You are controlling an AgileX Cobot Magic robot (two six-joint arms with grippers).
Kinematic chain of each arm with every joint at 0, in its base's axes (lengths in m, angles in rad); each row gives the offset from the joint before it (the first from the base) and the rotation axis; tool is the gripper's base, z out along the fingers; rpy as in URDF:
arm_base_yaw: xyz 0 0 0.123 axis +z
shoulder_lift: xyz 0 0 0 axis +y
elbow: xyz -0.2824 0 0.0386 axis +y
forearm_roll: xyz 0.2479 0 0.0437 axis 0.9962 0 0.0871
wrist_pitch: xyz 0 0 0 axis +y
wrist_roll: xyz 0.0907 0 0.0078 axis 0.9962 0 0.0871
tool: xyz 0 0 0 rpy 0 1.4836 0
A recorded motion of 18 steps. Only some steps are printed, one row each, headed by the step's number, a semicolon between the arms.
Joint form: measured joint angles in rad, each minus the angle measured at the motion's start. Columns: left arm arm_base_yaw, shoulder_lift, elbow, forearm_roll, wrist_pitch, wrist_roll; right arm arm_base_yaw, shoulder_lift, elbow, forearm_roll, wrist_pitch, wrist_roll.
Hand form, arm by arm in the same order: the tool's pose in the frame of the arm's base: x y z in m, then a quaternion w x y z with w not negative. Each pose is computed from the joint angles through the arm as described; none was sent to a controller.
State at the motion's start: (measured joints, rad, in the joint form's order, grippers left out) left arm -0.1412 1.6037 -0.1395 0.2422 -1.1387 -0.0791; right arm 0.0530 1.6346 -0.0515 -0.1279 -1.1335 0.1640
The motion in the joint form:
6: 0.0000 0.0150 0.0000 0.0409 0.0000 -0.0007; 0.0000 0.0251 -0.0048 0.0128 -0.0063 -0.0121
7: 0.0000 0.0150 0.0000 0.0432 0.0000 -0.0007; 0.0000 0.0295 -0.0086 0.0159 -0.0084 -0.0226
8: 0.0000 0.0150 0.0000 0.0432 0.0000 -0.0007; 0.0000 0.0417 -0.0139 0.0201 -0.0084 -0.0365
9: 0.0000 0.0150 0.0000 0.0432 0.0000 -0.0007; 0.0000 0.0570 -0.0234 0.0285 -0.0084 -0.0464
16: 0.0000 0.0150 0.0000 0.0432 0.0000 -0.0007; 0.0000 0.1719 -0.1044 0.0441 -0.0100 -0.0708
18: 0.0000 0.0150 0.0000 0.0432 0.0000 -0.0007; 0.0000 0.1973 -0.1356 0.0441 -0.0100 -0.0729
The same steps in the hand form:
6: 0.1979 -0.0514 0.1368 0.59512 0.14911 0.77864 -0.13157; 0.1824 0.0192 0.1181 0.55541 -0.00839 0.82697 0.08696
7: 0.1978 -0.0516 0.1368 0.59497 0.15012 0.77848 -0.13208; 0.1836 0.0190 0.1179 0.55660 -0.01138 0.82651 0.08338
8: 0.1978 -0.0516 0.1368 0.59497 0.15012 0.77848 -0.13208; 0.1851 0.0187 0.1163 0.55447 -0.01516 0.82837 0.07833
9: 0.1978 -0.0516 0.1368 0.59497 0.15012 0.77848 -0.13208; 0.1878 0.0182 0.1145 0.55276 -0.01555 0.82996 0.07334
16: 0.1978 -0.0516 0.1368 0.59497 0.15012 0.77848 -0.13208; 0.2094 0.0180 0.1008 0.54063 -0.01846 0.83875 0.06219
18: 0.1978 -0.0516 0.1368 0.59497 0.15012 0.77848 -0.13208; 0.2178 0.0185 0.0987 0.54313 -0.01943 0.83715 0.06169

